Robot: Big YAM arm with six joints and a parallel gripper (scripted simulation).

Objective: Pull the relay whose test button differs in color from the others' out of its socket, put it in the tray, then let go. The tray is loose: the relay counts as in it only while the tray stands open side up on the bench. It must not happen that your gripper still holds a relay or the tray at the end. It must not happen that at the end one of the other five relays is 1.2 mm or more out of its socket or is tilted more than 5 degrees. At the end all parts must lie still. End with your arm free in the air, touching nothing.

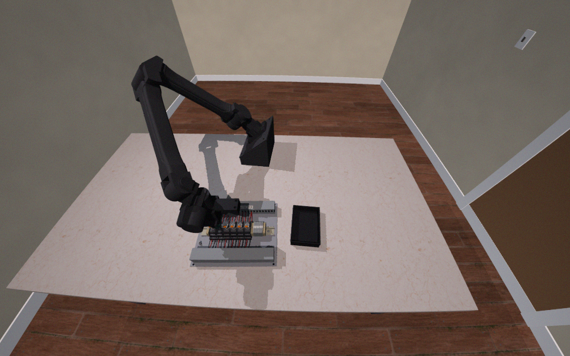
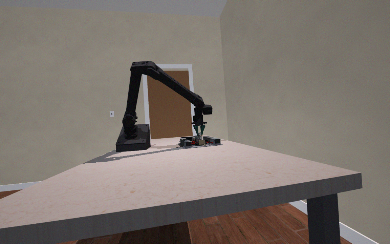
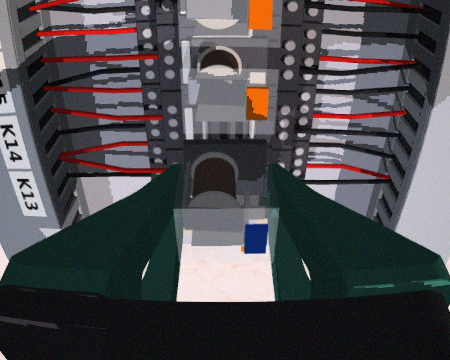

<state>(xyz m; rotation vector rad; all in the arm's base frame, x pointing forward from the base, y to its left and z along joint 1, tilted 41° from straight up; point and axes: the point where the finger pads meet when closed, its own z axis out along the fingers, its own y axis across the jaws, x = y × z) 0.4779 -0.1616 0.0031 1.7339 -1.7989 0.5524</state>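
Right now the clear-cased relay is right at my hand. Round my hand: black tray: 20 mm behind, 340 mm to the left, 60 mm below.
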